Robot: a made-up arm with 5 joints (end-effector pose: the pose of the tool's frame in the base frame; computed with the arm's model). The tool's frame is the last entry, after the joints.
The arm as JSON. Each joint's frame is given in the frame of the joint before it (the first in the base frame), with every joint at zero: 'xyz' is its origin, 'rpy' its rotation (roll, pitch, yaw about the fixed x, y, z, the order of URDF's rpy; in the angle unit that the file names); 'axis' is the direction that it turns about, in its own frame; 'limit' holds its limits. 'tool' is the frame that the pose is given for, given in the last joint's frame.
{
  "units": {
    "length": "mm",
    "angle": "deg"
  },
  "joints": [
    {
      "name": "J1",
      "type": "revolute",
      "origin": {
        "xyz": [
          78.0,
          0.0,
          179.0
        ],
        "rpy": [
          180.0,
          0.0,
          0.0
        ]
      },
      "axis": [
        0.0,
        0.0,
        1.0
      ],
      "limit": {
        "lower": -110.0,
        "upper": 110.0
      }
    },
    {
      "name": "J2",
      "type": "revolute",
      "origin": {
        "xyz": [
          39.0,
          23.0,
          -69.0
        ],
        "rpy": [
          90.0,
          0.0,
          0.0
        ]
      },
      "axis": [
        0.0,
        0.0,
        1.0
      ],
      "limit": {
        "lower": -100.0,
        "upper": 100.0
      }
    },
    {
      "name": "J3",
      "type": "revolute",
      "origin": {
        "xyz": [
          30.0,
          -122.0,
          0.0
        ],
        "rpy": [
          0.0,
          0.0,
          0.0
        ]
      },
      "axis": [
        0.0,
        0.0,
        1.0
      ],
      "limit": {
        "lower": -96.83,
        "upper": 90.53
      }
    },
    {
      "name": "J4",
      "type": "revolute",
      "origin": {
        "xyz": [
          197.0,
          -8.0,
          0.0
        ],
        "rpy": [
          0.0,
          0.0,
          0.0
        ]
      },
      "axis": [
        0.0,
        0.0,
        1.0
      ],
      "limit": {
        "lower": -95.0,
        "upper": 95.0
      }
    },
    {
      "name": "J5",
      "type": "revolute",
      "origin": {
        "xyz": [
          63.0,
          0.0,
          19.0
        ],
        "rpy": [
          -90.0,
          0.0,
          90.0
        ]
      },
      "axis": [
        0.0,
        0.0,
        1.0
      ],
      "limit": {
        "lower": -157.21,
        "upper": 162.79
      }
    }
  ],
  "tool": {
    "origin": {
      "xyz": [
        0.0,
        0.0,
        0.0
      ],
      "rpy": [
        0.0,
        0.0,
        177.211
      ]
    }
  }
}
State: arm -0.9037 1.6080 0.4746 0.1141 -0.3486
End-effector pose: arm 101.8 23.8 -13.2 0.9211 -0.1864 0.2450 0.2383
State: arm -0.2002 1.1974 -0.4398 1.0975 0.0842
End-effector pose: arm 367.4 54.6 74.5 0.9830 -0.0117 0.1412 0.1164
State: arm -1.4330 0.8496 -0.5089 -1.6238 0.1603
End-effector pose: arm 131.0 352.7 308.1 0.1027 0.6073 -0.7814 0.1000
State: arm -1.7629 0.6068 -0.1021 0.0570 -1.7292
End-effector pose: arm 12.7 356.9 209.3 0.8754 0.4738 0.0958 -0.0066
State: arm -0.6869 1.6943 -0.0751 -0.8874 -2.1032
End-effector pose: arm 236.5 124.8 -36.1 0.6790 0.4026 -0.0614 -0.6107
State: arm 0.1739 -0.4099 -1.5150 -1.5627 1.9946
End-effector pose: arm -38.1 16.3 532.5 0.5176 0.5014 0.2811 0.6338
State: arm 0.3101 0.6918 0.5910 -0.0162 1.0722
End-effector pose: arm 288.6 -71.7 76.1 0.9262 -0.0937 -0.1191 0.3452
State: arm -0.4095 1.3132 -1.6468 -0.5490 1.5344
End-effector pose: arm 435.7 150.9 370.8 0.1969 -0.4825 -0.8083 0.2739
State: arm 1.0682 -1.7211 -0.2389 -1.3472 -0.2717
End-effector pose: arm -36.5 200.0 428.2 0.5865 0.2360 0.6016 -0.4883
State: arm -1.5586 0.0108 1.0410 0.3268 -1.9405
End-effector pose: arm 84.3 186.9 140.7 0.9724 0.0940 0.0194 -0.2126
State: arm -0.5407 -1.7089 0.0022 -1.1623 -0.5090
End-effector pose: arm -75.3 -96.7 472.0 0.6044 -0.4158 0.6795 -0.0051
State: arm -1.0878 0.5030 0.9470 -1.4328 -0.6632
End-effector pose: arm 183.1 191.9 144.7 0.7006 0.5490 -0.4358 0.1333
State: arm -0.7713 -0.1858 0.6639 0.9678 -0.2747
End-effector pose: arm 247.4 159.1 227.4 0.9731 0.0325 -0.0533 0.2217
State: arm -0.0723 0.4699 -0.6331 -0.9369 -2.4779
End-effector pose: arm 420.0 20.8 439.2 0.0786 0.9368 -0.2607 -0.2195
